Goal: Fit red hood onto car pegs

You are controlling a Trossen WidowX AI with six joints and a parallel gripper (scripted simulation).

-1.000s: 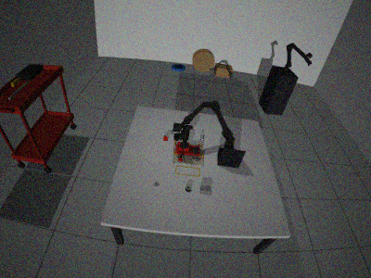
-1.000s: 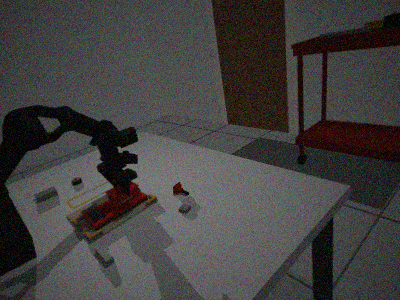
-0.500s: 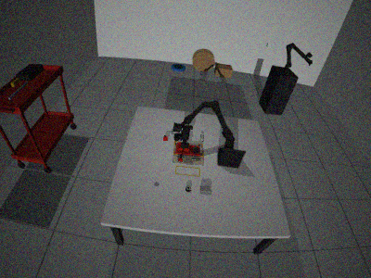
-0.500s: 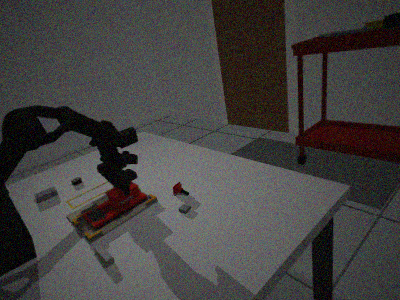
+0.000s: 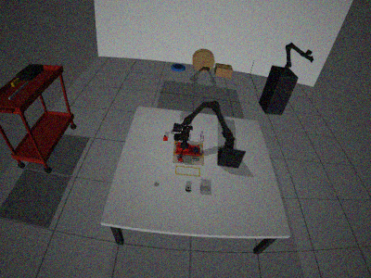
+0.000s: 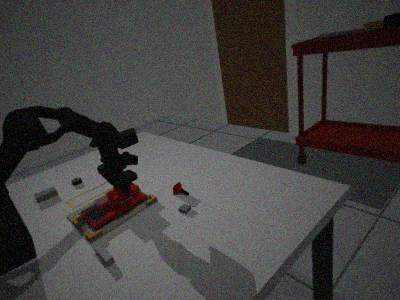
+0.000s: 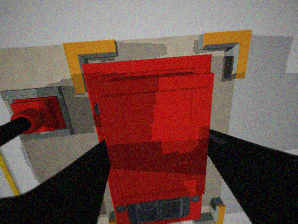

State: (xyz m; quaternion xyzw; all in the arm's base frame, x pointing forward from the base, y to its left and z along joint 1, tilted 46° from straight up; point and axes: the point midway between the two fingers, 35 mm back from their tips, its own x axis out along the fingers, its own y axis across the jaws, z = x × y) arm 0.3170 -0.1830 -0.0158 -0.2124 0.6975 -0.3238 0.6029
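Now: the red hood right at my gripper tip.
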